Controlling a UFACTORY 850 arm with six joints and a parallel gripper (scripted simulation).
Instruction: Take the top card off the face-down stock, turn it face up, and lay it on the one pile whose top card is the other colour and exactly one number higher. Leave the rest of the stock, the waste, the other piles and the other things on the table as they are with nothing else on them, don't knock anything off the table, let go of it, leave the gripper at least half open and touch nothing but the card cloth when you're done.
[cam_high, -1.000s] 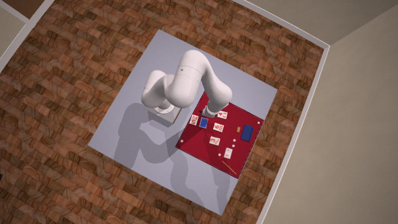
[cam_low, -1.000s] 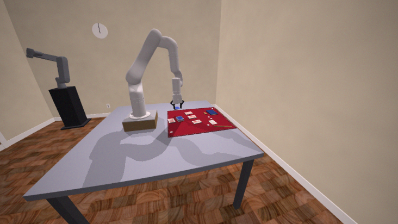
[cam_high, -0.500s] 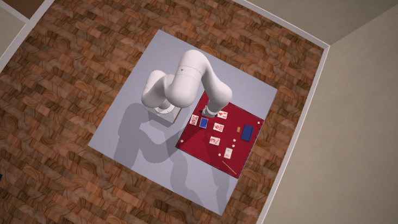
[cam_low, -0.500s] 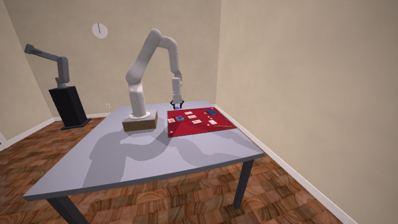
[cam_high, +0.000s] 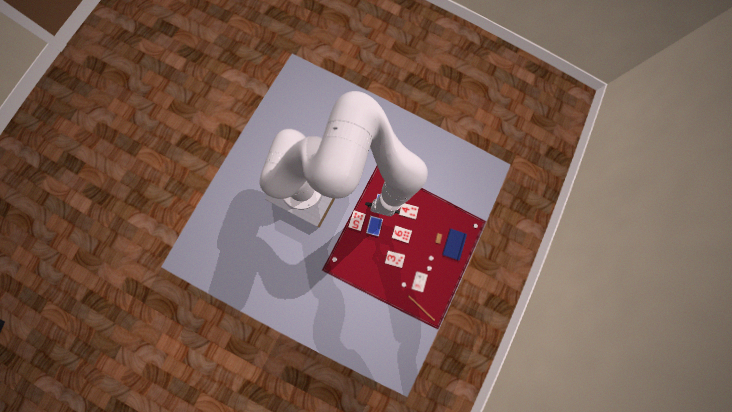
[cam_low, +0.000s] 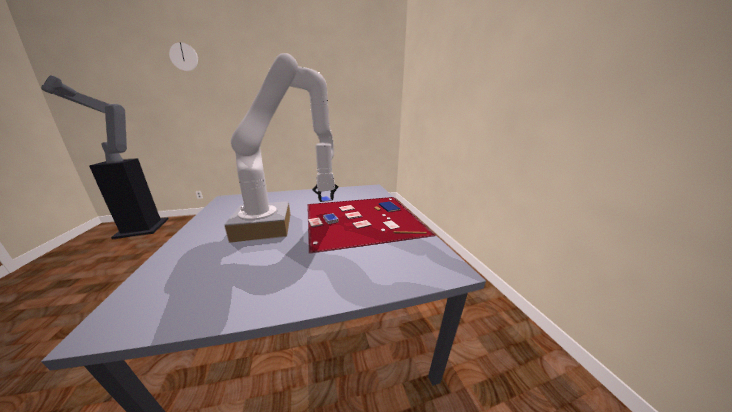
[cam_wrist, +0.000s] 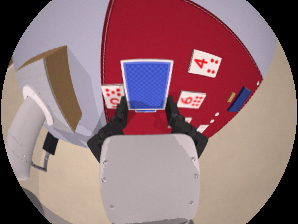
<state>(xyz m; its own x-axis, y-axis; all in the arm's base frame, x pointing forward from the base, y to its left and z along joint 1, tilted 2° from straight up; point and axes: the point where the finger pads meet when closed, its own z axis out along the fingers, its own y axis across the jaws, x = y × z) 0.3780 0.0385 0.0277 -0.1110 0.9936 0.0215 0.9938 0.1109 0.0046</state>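
Right now my hand is 110 mm above the card, 80 mm to the left of it and 80 mm past it. Also, from my hand: pencil (370 mm to the right, 360 mm ahead, 110 mm below); red card cloth (190 mm ahead, 130 mm below, 100 mm to the right).
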